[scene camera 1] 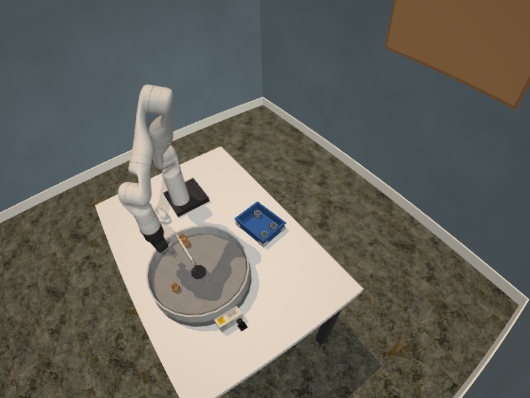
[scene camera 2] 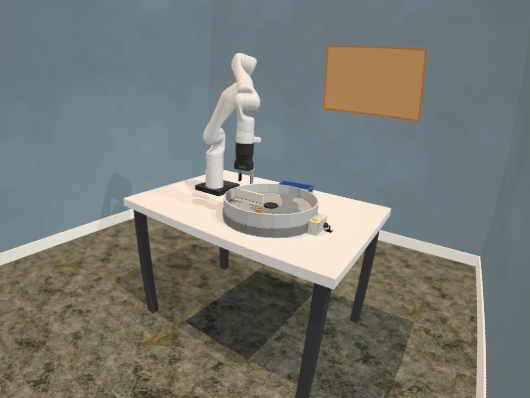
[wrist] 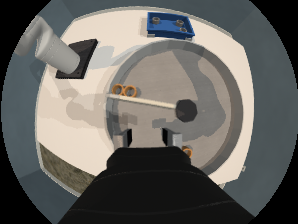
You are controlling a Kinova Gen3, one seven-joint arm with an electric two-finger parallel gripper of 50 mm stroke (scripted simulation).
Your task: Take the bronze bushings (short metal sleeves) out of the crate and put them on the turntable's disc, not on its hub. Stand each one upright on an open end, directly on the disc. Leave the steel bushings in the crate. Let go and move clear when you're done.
Observation:
In view: the gripper (wrist: 147,134) and a blue crate (wrist: 167,22).

